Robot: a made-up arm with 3 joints.
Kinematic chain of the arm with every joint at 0, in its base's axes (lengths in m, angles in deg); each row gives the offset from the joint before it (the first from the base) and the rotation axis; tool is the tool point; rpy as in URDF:
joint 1: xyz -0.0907 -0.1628 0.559 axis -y
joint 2: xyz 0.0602 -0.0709 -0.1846 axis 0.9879 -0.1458 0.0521
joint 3: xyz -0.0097 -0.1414 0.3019 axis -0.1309 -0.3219 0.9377
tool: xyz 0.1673 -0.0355 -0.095 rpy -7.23 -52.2 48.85
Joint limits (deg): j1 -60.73..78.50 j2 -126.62..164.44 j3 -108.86..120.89
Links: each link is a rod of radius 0.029 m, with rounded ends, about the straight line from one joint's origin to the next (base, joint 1, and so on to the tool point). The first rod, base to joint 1, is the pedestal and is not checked.
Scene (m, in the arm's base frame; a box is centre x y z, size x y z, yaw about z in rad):
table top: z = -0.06
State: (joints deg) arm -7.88 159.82 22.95
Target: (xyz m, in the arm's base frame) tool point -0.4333 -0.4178 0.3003
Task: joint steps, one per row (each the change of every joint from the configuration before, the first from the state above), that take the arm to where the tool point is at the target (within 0.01 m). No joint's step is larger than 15 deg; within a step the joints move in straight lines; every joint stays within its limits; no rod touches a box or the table.
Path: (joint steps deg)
1: -6.48 -9.67 -13.24
2: -6.49 -9.66 -13.25
3: -6.48 -9.67 -13.24
4: -6.49 -9.67 -13.25
5: -6.48 -9.66 -13.24
6: -6.49 -9.67 -13.24
7: -6.48 -9.67 -13.25
8: -6.49 -9.66 -13.24

